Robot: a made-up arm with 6 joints. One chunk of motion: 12 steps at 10 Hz.
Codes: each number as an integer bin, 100 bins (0 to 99) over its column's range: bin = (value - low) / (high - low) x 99, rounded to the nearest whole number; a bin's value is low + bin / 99 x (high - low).
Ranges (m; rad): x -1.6..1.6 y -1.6..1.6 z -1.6..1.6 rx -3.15..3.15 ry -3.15..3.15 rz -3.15..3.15
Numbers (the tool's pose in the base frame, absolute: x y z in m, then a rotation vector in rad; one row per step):
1: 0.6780 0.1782 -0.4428 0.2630 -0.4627 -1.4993
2: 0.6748 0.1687 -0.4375 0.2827 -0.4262 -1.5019
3: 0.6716 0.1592 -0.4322 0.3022 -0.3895 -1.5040
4: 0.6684 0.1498 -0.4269 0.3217 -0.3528 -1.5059
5: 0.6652 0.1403 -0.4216 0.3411 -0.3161 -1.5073
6: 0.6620 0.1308 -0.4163 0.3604 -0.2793 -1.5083
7: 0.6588 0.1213 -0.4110 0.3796 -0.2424 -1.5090
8: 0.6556 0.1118 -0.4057 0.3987 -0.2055 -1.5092
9: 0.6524 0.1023 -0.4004 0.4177 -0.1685 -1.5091
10: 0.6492 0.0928 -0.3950 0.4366 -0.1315 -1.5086
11: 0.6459 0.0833 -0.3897 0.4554 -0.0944 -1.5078
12: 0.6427 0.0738 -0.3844 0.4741 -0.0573 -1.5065
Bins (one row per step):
1: 70 55 36 54 42 26
2: 70 55 36 54 43 26
3: 70 54 36 54 43 26
4: 70 54 36 55 44 26
5: 70 54 36 55 45 26
6: 70 54 37 55 45 26
7: 70 53 37 55 46 26
8: 70 53 37 56 46 26
9: 70 53 37 56 47 26
10: 70 52 37 56 47 26
11: 69 52 37 57 48 26
12: 69 52 38 57 49 26

